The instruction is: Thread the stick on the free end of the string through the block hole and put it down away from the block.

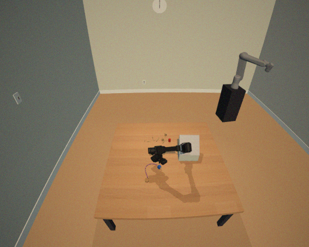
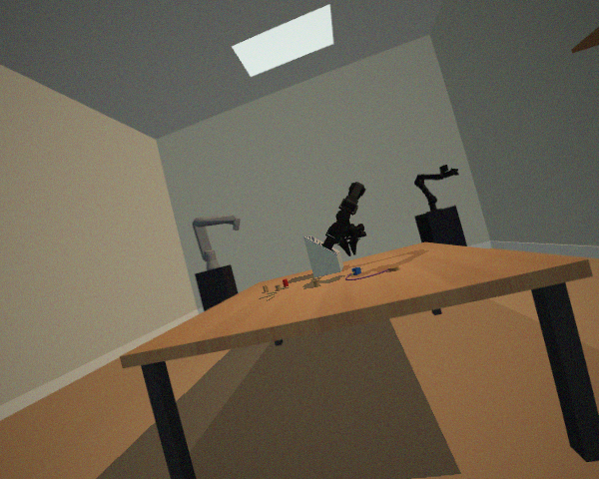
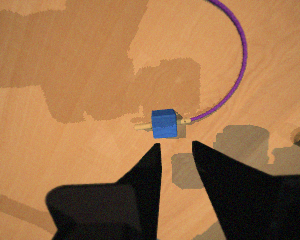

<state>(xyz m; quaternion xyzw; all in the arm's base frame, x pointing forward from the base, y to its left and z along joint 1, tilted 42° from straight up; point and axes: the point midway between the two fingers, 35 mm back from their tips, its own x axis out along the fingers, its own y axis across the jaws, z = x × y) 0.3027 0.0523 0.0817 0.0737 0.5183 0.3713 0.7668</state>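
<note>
The blue block is 10 mm behind my gripper tip and 80 mm below it. The rest, counted from my gripper tip: wooden cylinder 50 mm ahead, 200 mm to the right, 80 mm below; thin wooden stick 10 mm to the right, 80 mm below; round wooden button 140 mm ahead, 130 mm to the left, 80 mm below.
</note>
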